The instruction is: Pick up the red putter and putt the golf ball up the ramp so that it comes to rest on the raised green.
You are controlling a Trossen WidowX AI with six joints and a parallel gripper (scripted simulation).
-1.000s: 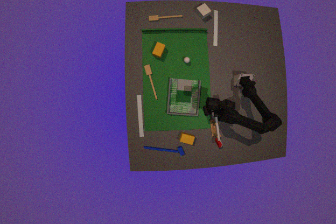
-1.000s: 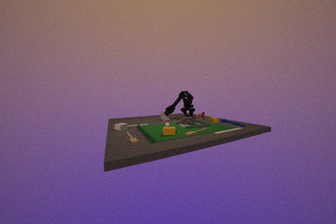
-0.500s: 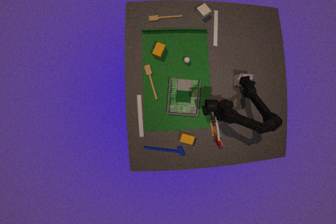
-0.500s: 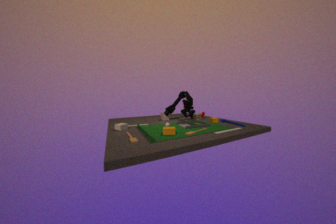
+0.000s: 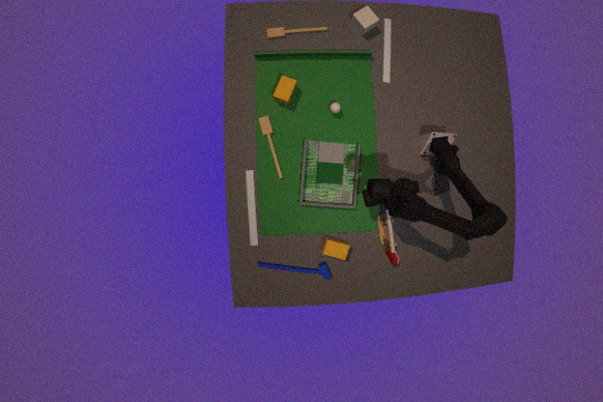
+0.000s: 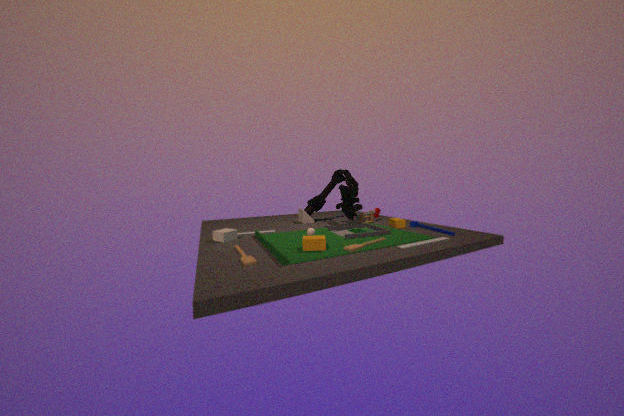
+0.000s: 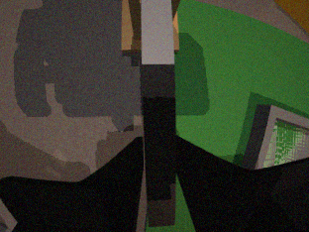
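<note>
The red putter is 12 cm to the left of my gripper tip, 3 cm above it and 1 cm behind it. Round my gripper tip: small tan stand 13 cm to the left, 1 cm behind; green mat 25 cm to the right, 22 cm ahead, 3 cm below; platform 19 cm ahead, 10 cm to the right, 3 cm below.
</note>
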